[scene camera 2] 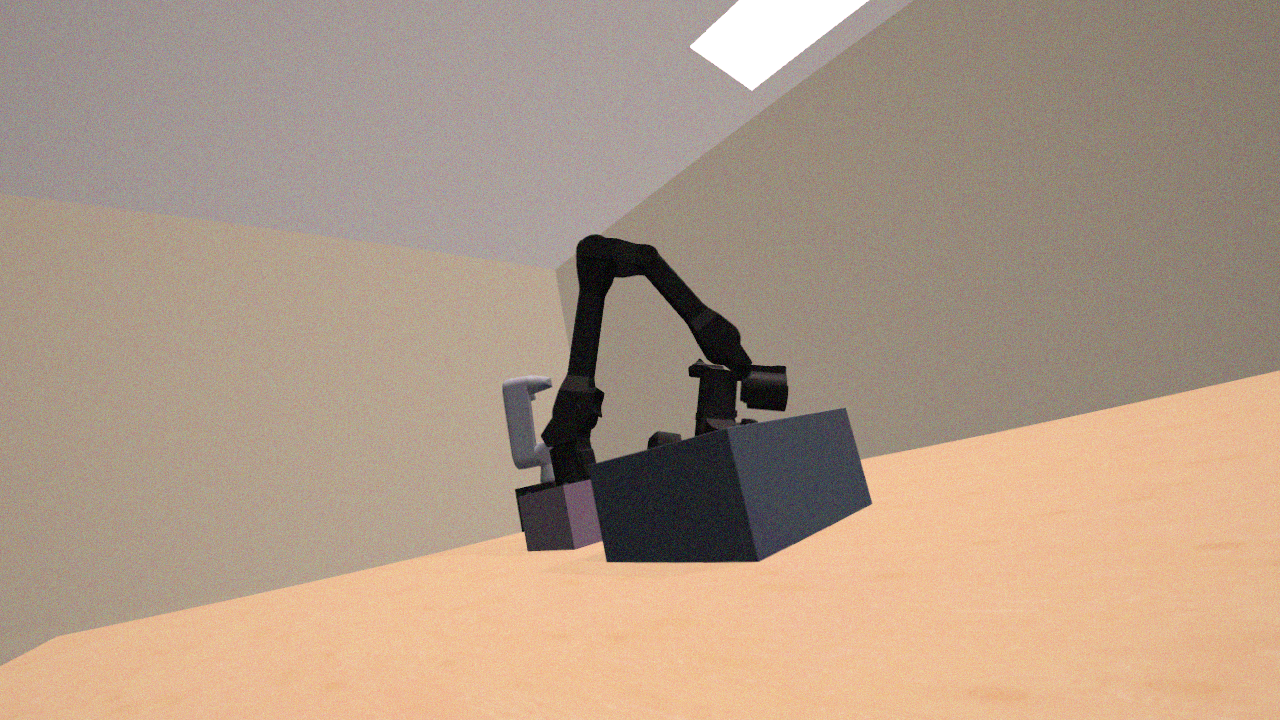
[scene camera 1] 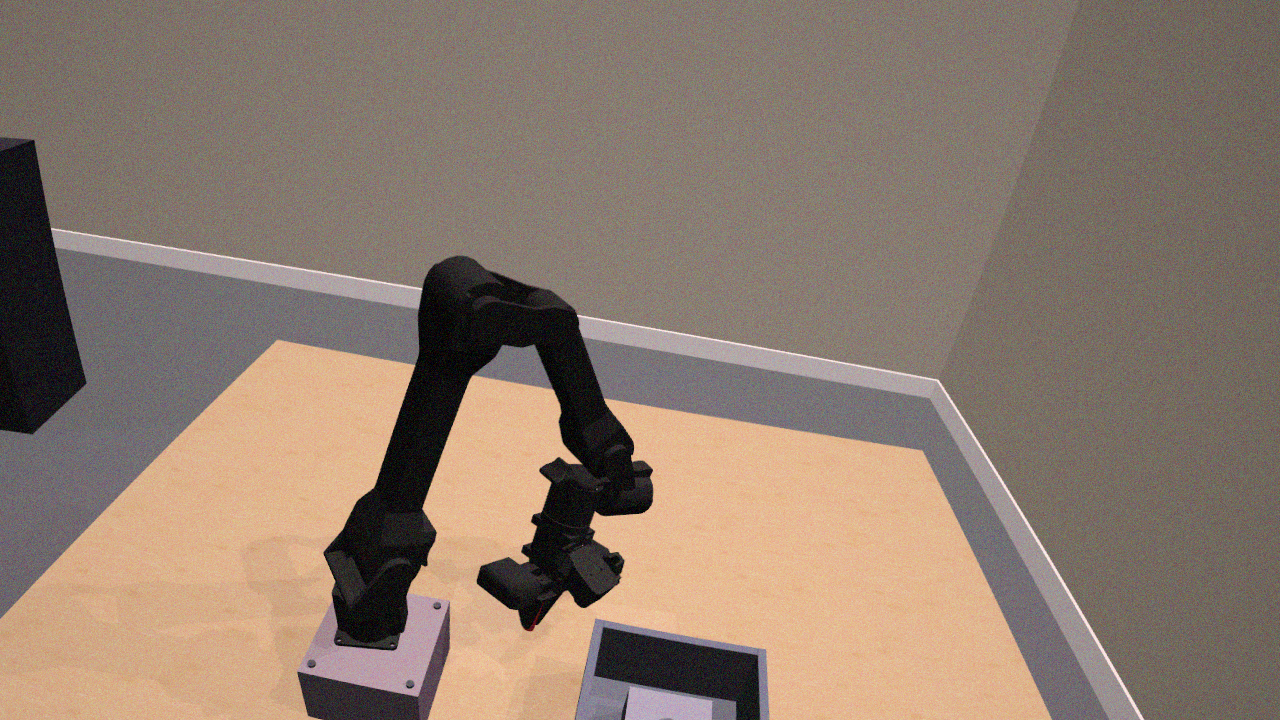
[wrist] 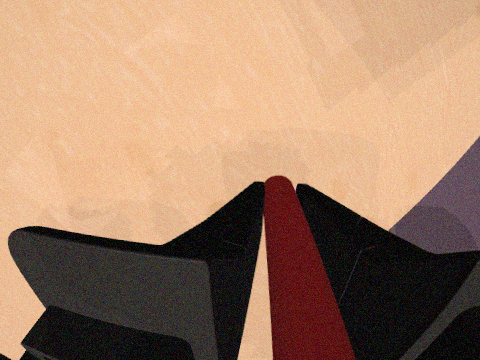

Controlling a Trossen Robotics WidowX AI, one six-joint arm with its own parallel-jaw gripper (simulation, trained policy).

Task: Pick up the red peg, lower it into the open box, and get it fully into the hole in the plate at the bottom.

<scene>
In view: my gripper (scene camera 1: 529,625) and a red peg (wrist: 304,311).
My gripper shows as well in the wrist view (wrist: 279,192). Scene camera 2 misses the red peg, which is hidden by a grey box.
</scene>
